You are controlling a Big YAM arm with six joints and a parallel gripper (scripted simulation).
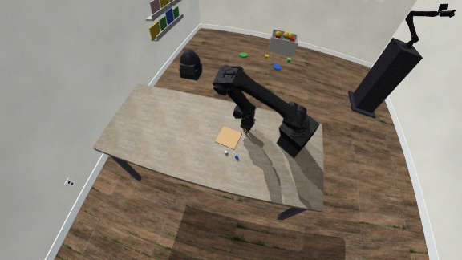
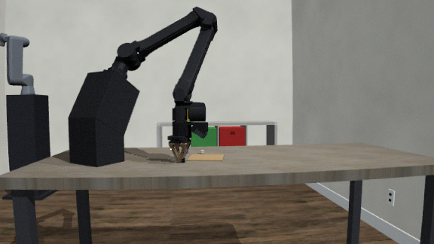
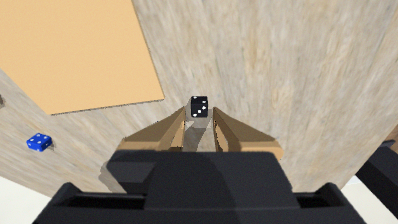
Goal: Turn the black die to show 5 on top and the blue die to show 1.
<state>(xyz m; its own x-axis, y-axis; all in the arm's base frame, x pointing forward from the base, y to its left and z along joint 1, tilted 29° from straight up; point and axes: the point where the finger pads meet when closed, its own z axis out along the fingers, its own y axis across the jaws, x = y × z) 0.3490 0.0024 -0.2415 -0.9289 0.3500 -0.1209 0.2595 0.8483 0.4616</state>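
Now: the black die 10 mm ahead of my hand. The rest, counted from my hand: blue die: 220 mm to the left, 10 mm ahead; then white die: 210 mm to the left, 90 mm ahead; then tan mat: 100 mm ahead, 90 mm to the left, 10 mm below.
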